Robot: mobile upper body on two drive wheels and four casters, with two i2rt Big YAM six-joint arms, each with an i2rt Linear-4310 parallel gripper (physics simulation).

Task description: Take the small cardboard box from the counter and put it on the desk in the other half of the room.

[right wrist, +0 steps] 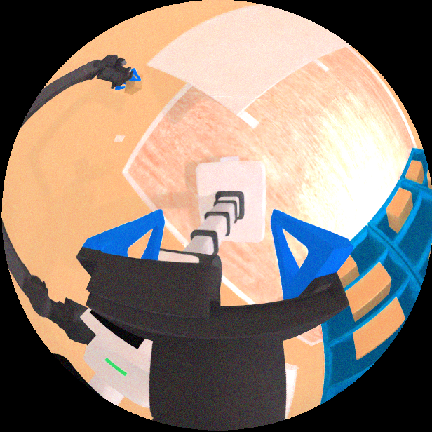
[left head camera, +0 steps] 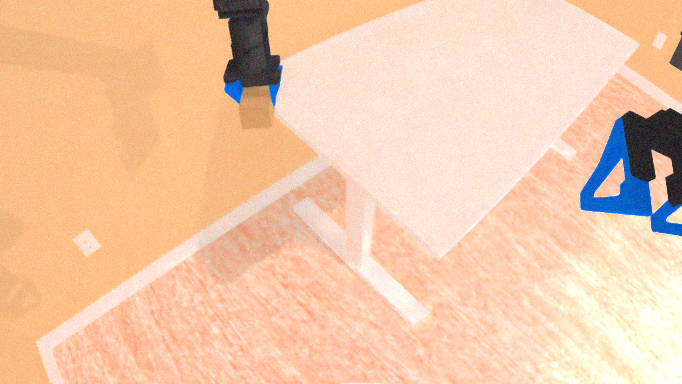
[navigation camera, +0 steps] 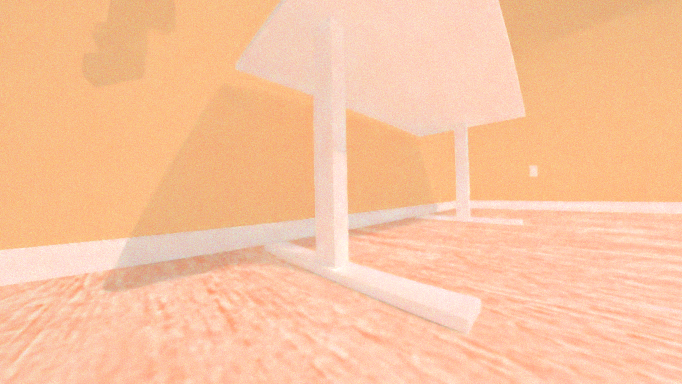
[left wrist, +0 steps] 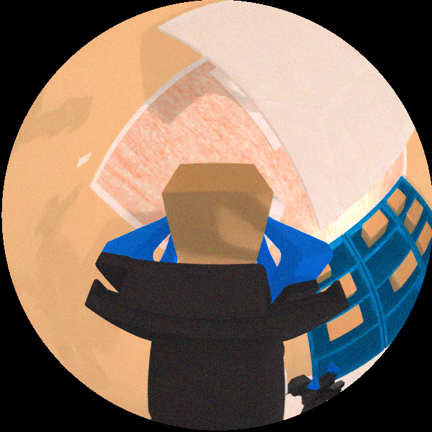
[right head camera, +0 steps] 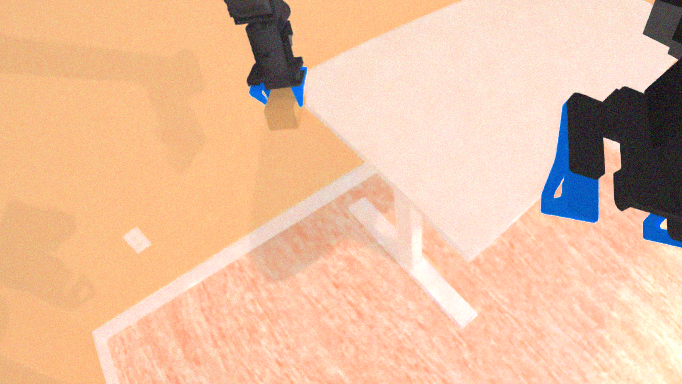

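The small brown cardboard box is held between the blue fingers of my left gripper, which is shut on it. In the head camera views the box appears beside the near left corner of the white desk. My right gripper is open and empty, its fingers wide apart; it also shows at the right of the left head camera view. The counter cannot be made out in these views.
The desk's white leg and long foot stand on the floor. An orange wall runs behind the desk. A blue shelf rack with several boxes stands at the right of the wrist views.
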